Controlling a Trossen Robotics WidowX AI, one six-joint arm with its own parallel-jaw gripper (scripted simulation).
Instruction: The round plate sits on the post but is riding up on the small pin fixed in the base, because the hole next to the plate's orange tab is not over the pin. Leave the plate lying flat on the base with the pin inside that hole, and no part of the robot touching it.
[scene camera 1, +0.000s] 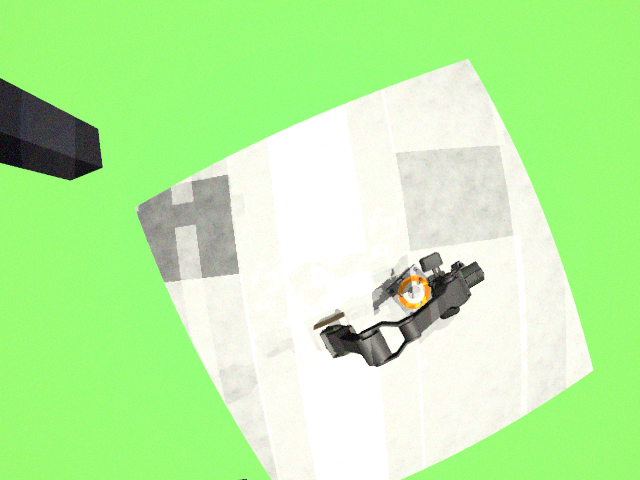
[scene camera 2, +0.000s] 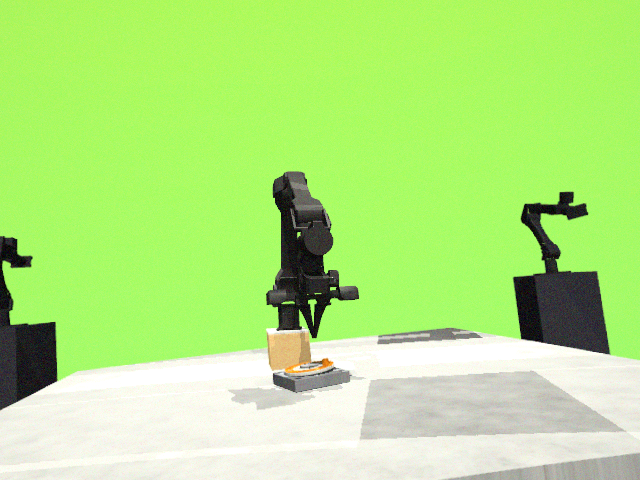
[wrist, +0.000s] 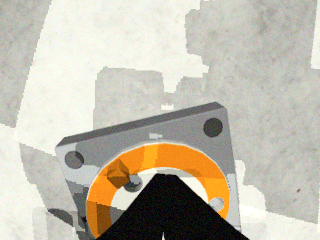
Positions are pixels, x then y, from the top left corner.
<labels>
The gripper (scene camera 2: 314, 338): 1.04 m from the lens. A base (scene camera 2: 335, 376): 1.07 m from the lens.
</labels>
